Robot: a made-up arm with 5 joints.
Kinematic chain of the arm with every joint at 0, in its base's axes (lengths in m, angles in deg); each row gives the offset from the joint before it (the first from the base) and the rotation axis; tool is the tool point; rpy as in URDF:
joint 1: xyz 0 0 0.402 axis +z
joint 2: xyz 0 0 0 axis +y
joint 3: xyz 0.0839 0 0.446 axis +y
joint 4: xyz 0.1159 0 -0.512 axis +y
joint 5: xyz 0.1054 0 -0.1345 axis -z
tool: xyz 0 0 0 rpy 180 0 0
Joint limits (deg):
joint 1: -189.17..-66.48
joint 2: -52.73..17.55
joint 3: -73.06..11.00
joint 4: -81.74..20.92
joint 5: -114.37..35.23
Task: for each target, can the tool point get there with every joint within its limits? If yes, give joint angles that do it. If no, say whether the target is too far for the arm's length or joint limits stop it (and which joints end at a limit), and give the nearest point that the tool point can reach.
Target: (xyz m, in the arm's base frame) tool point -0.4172 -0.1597 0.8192
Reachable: yes | joints -159.06 -30.01 -30.29 -47.85 -52.05
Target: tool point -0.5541 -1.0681 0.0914
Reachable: no: too far | nearest point -0.3588 -0.6917 0.3961 | short by 0.522 m
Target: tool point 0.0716 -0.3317 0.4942
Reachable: yes | joints -77.82 -43.44 3.63 -22.15 7.05
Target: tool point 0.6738 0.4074 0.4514
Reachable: no: joint limits stop it (at a limit: joint 1, joint 2, joint 3, joint 4) | nearest point 0.0707 -0.1625 0.5960 | short by 0.842 m
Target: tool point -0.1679 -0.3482 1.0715
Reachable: yes | joints -115.75 -37.66 -52.16 -24.07 -67.07
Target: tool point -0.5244 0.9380 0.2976
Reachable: no: joint limits stop it (at a limit: joint 1) | nearest point -0.6587 0.1063 0.2976 | short by 0.842 m
